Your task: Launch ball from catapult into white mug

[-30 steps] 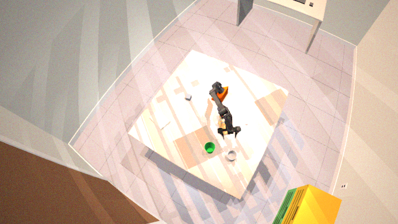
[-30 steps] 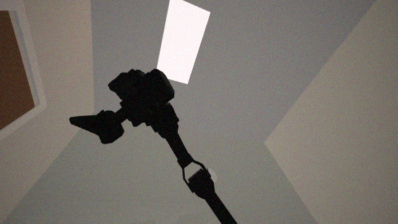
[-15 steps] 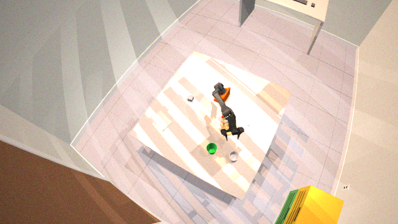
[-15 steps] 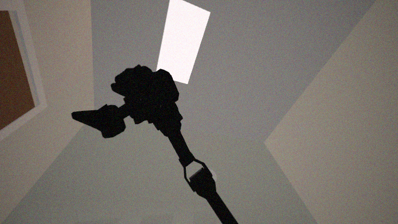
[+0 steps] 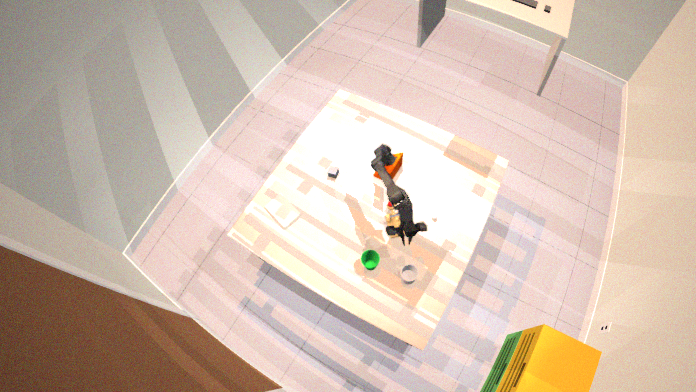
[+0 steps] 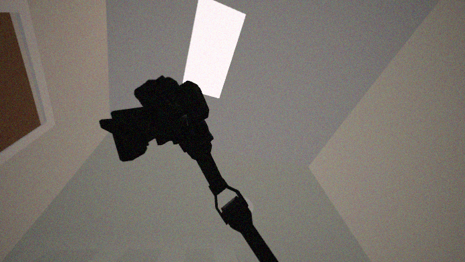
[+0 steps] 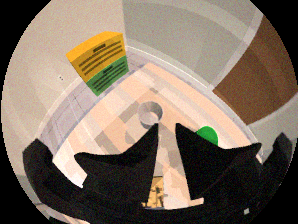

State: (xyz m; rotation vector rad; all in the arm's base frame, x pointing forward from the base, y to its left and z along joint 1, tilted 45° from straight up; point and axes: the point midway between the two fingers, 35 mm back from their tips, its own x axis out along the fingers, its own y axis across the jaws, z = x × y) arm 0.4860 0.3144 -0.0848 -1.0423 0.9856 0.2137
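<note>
Right now my gripper tip is 260 mm past the red ball, 190 mm to the left of it and 210 mm above it. Also, from my gripper tip: green cup (90 mm ahead, 150 mm to the right, 240 mm below); then wooden catapult (220 mm behind, 150 mm to the right, 220 mm below); then white mug (70 mm ahead, 60 mm to the left, 240 mm below).
</note>
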